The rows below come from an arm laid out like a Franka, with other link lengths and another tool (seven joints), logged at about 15 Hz.
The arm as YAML. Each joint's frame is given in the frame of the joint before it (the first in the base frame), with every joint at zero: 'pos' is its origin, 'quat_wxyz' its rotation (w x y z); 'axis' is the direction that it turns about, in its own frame. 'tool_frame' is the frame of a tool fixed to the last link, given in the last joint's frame.
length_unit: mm
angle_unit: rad
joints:
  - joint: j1
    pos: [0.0, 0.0, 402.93]
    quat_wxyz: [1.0, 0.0, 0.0, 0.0]
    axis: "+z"
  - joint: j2
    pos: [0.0, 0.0, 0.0]
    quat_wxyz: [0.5, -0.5, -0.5, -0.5]
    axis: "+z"
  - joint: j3
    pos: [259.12, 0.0, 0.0]
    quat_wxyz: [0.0, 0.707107, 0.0, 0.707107]
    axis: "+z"
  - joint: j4
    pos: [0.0, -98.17, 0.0]
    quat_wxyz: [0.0, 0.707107, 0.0, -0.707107]
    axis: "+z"
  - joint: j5
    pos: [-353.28, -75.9, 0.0]
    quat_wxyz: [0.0, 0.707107, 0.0, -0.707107]
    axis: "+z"
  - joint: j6
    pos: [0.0, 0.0, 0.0]
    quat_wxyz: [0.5, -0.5, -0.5, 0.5]
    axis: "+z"
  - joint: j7
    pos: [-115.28, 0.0, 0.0]
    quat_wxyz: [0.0, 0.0, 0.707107, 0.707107]
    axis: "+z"
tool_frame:
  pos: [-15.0, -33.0, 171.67]
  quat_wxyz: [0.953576, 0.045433, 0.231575, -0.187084]
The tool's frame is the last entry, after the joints.
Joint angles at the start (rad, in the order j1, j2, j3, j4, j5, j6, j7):
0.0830 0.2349 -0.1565 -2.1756 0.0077 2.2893 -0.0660
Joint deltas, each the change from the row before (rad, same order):
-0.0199 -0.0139 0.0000 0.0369 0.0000 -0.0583 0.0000
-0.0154 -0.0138 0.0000 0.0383 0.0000 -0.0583 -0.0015
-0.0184 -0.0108 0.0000 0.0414 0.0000 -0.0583 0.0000
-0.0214 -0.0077 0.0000 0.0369 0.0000 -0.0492 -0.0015
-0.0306 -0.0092 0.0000 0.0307 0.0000 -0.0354 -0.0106
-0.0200 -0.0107 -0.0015 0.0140 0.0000 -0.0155 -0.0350
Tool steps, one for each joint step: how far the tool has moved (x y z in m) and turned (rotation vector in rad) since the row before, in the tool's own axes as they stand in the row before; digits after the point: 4 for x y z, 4 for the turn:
0.0072 0.0111 -0.0154 -0.0019 -0.0053 0.0211
0.0080 0.0088 -0.0162 -0.0001 -0.0042 0.0153
0.0072 0.0103 -0.0166 -0.0021 -0.0041 0.0191
0.0048 0.0116 -0.0150 -0.0034 -0.0028 0.0201
0.0024 0.0163 -0.0157 -0.0057 0.0059 0.0190
0.0002 0.0113 -0.0118 0.0062 0.0097 -0.0123

